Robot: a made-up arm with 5 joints. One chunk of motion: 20 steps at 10 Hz.
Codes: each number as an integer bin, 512 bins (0 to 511) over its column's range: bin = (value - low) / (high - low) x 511, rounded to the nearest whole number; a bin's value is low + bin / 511 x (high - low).
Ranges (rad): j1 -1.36..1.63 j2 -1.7..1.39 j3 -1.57..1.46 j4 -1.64..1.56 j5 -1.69..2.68
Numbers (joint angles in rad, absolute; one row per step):
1: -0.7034 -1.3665 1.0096 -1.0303 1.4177
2: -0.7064 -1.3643 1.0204 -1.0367 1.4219
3: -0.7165 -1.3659 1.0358 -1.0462 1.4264
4: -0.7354 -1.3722 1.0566 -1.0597 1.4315
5: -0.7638 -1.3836 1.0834 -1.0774 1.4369
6: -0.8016 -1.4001 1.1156 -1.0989 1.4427
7: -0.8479 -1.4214 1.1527 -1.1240 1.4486
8: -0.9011 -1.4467 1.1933 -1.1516 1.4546
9: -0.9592 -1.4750 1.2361 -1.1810 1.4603
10: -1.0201 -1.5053 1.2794 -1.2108 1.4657
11: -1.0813 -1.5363 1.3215 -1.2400 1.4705
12: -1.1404 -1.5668 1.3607 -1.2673 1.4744
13: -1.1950 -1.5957 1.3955 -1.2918 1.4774
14: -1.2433 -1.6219 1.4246 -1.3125 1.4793
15: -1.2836 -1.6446 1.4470 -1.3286 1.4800
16: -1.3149 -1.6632 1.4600 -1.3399 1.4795
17: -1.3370 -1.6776 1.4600 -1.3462 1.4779
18: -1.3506 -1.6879 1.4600 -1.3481 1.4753
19: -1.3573 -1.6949 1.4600 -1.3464 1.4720
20: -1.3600 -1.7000 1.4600 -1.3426 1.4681
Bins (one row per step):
1: 112 55 435 97 363
2: 112 56 437 96 364
3: 110 55 439 95 364
4: 107 54 443 93 365
5: 102 52 447 90 366
6: 95 50 453 86 366
7: 88 46 459 82 367
8: 78 42 466 78 368
9: 68 37 473 73 368
10: 58 32 481 69 369
11: 48 27 488 64 370
12: 38 22 494 60 370
13: 28 17 500 56 370
14: 20 13 505 52 371
15: 13 9 509 50 371
16: 8 6 511 48 371
17: 4 4 511 47 370
18: 2 2 511 47 370
19: 0 1 511 47 370
20: 0 0 511 47 369

